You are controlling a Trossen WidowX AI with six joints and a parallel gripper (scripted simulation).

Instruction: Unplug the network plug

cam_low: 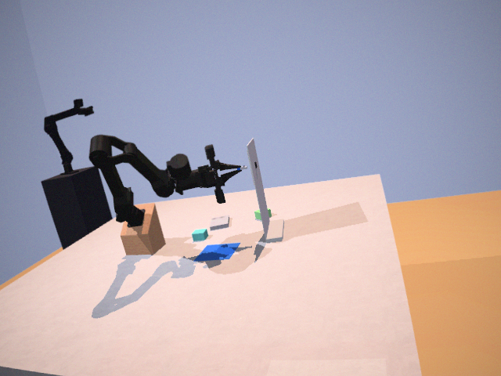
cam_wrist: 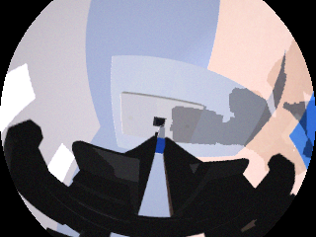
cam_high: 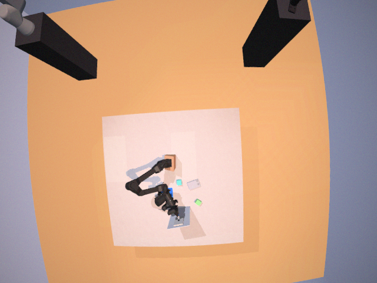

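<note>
My gripper tip is 23 cm above the blue marked square, 12 cm to the left of it and 9 cm past it. From my gripper tip the other things lie so: green cube: 22 cm below, 17 cm to the left, 1 cm behind; network plug: right at my gripper tip; grey upright panel: 9 cm below, 5 cm ahead, 1 cm to the left.
</note>
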